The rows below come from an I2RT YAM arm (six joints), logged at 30 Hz.
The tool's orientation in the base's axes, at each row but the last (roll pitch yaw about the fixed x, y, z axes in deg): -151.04, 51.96, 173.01; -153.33, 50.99, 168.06; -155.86, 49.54, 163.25; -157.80, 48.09, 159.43; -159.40, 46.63, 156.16; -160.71, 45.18, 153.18; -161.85, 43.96, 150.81; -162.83, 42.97, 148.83; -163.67, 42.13, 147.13; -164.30, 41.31, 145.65; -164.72, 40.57, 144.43; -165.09, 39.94, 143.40
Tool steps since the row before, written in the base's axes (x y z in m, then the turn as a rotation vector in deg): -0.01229, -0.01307, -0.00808, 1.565, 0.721, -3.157; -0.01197, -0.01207, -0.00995, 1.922, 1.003, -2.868; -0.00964, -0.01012, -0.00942, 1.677, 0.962, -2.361; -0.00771, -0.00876, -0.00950, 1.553, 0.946, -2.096; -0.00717, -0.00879, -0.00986, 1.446, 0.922, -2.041; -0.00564, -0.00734, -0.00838, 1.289, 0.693, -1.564; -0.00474, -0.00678, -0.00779, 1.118, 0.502, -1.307; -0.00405, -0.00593, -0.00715, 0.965, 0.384, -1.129; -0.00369, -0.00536, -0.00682, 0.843, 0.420, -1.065; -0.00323, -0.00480, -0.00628, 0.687, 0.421, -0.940; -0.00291, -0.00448, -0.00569, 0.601, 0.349, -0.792; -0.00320, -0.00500, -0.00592, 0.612, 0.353, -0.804
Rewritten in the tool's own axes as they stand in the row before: 0.01290, -0.01429, 0.00405, 1.583, 2.294, 2.273; 0.01353, -0.01317, 0.00561, 1.176, 2.626, 2.156; 0.01126, -0.01084, 0.00629, 0.934, 2.322, 1.746; 0.00984, -0.00887, 0.00714, 0.811, 2.170, 1.528; 0.00923, -0.00863, 0.00814, 0.831, 2.073, 1.456; 0.00716, -0.00704, 0.00743, 0.519, 1.693, 1.205; 0.00601, -0.00625, 0.00734, 0.381, 1.386, 1.070; 0.00516, -0.00539, 0.00686, 0.311, 1.161, 0.953; 0.00472, -0.00486, 0.00656, 0.358, 1.090, 0.839; 0.00411, -0.00429, 0.00613, 0.373, 0.958, 0.690; 0.00352, -0.00397, 0.00573, 0.298, 0.819, 0.593; 0.00348, -0.00449, 0.00617, 0.301, 0.831, 0.603
